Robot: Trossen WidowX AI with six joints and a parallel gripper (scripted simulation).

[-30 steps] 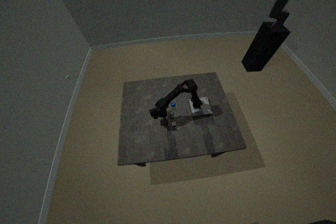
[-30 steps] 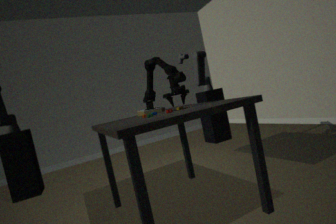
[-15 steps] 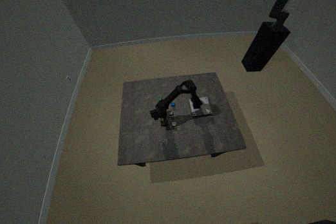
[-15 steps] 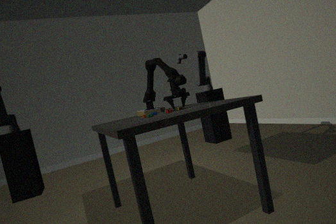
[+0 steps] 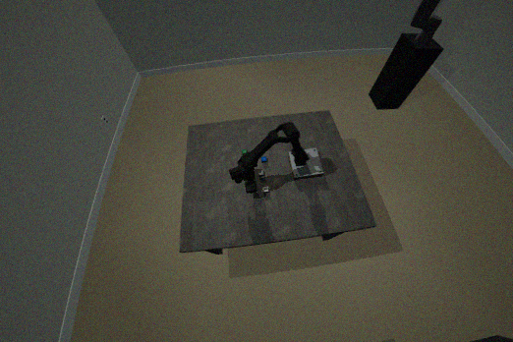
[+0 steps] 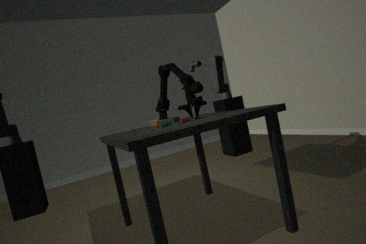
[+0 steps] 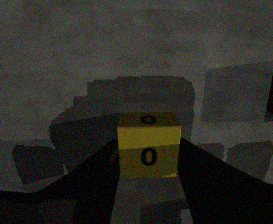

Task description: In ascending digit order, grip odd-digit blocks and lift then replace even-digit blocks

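Right now my gripper tip is 70 mm past the grey block and 60 mm to the left of it. Round my gripper tip: red block: 40 mm ahead, 90 mm to the right; then yellow block: right at my gripper tip; then white block: 80 mm behind, 50 mm to the left.
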